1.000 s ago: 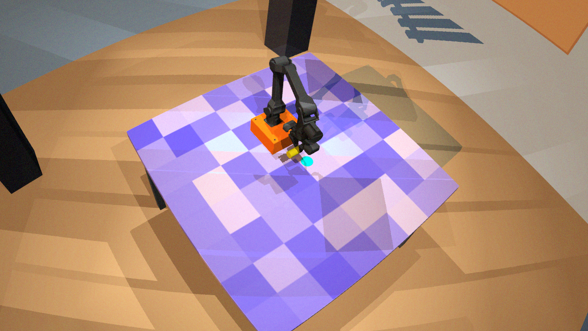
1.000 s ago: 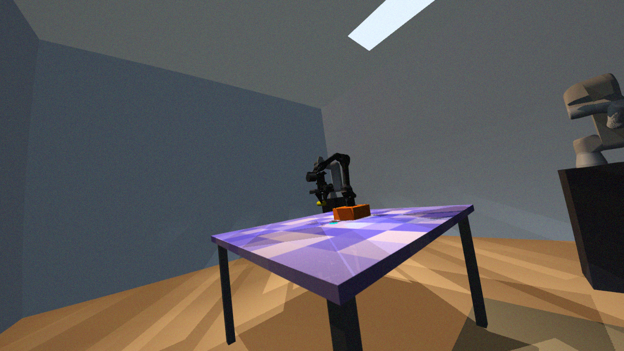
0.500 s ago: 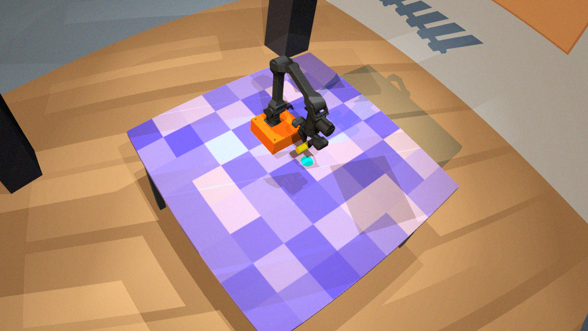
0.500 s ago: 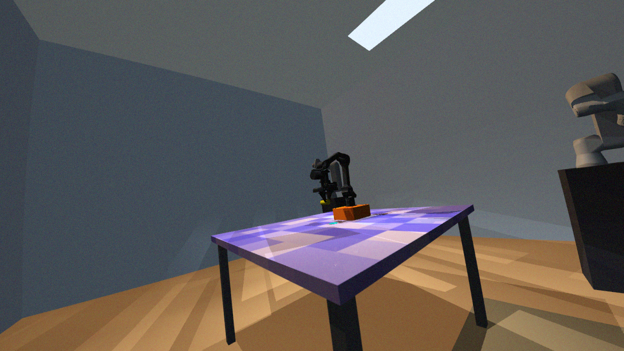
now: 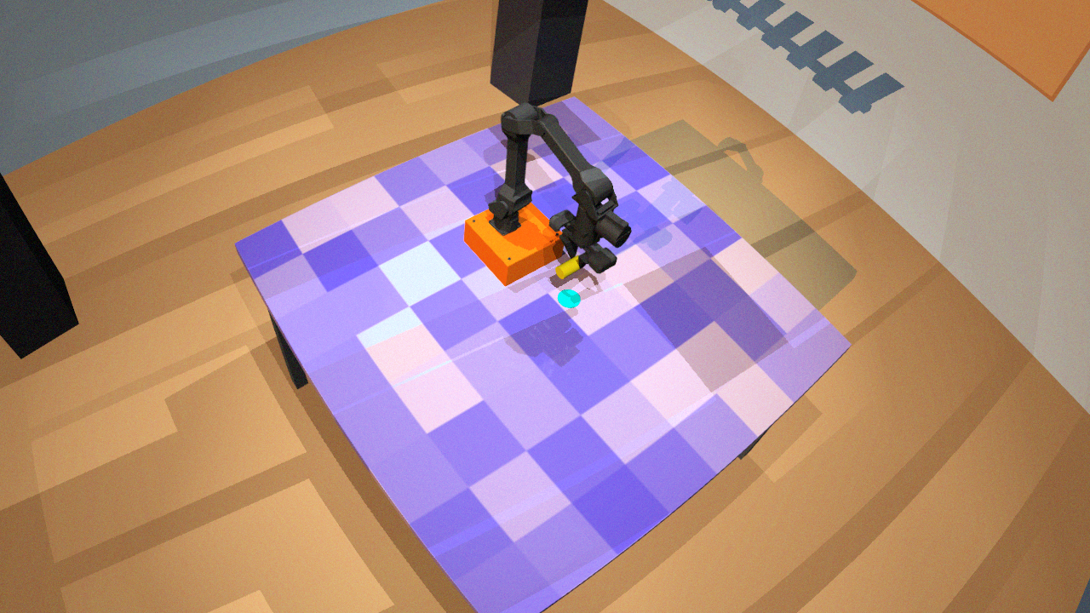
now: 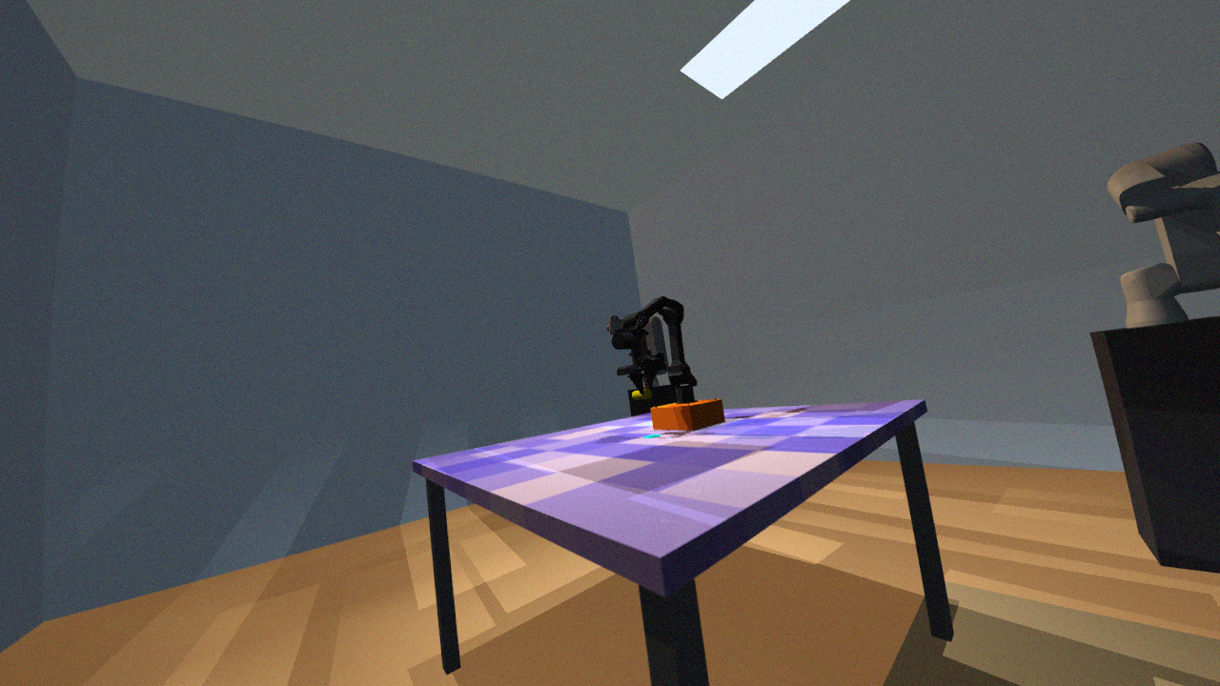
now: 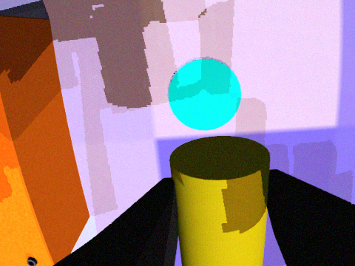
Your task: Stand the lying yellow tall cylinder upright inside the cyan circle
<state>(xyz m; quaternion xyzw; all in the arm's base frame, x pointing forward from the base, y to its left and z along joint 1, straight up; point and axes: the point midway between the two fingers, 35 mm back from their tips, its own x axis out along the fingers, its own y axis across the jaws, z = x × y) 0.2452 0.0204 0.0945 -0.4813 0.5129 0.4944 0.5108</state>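
Now: the cyan circle 140 mm below my gripper tip. Round my gripper tip: yellow tall cylinder (20 mm to the right).
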